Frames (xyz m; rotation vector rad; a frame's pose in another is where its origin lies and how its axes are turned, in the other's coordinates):
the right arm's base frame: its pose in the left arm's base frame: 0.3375 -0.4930 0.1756 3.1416 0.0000 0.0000
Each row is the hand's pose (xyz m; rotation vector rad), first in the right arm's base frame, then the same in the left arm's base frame.
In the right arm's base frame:
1: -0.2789 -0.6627 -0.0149 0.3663 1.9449 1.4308
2: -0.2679 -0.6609 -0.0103 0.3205 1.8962 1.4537
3: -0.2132 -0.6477 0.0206 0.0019 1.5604 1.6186
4: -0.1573 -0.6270 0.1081 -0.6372 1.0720 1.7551
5: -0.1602 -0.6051 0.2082 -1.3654 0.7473 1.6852
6: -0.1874 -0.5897 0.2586 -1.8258 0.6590 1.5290
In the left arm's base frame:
1: 0.0586 0.1697 0.1905 -0.9894 1.5894 -2.1605
2: 0.0696 0.1679 0.1859 -1.0418 1.6418 -2.1416
3: 0.1243 0.1547 0.1550 -1.3564 2.0389 -1.9655
4: 0.1802 0.1340 0.0675 1.2846 -1.9433 1.1869
5: 0.1773 0.1121 -0.0326 0.9764 -1.5900 0.7051
6: 0.1501 0.0967 -0.0830 0.7337 -1.3028 0.5615

